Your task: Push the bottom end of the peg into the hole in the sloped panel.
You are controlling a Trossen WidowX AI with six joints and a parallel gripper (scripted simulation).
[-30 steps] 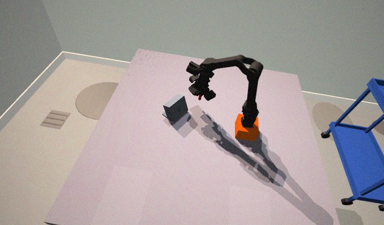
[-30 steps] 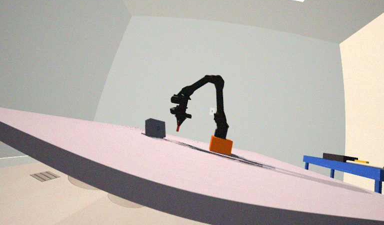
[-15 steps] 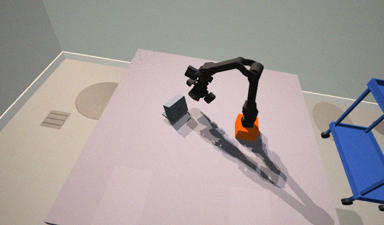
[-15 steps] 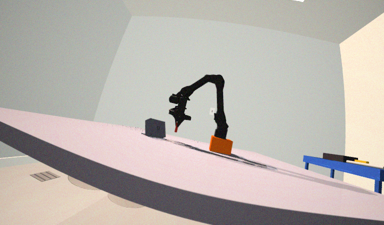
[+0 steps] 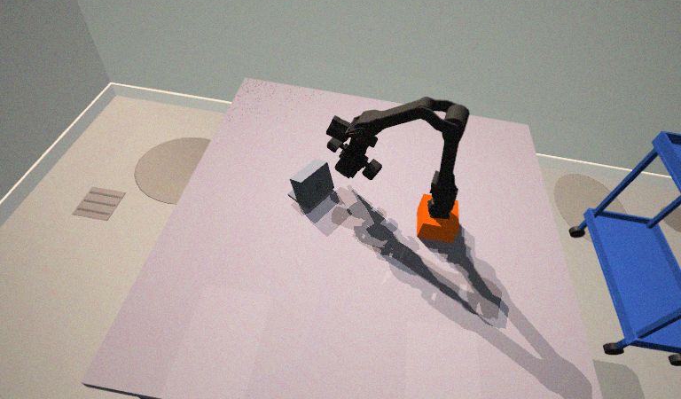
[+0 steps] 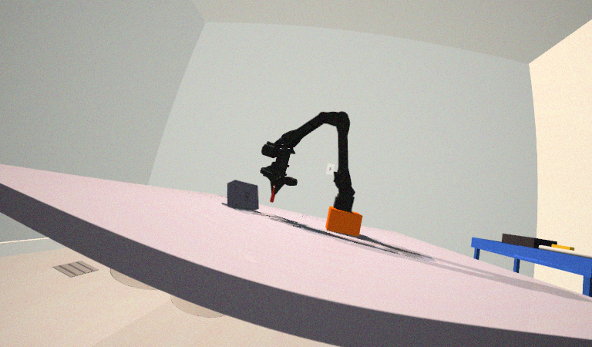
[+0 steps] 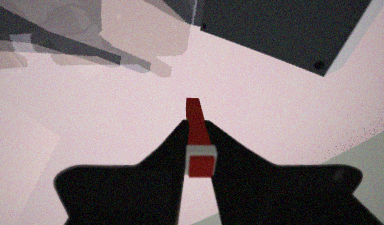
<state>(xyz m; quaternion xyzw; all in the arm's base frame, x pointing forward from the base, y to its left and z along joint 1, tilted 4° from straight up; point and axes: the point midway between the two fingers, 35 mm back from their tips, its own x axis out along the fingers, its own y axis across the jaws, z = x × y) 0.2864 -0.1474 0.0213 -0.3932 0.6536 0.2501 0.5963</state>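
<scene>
Now: gripper tip 120 mm short of the sloped panel, 50 mm to the right of it and 40 mm above it. Round my gripper tip: red square peg 20 mm above.
</scene>
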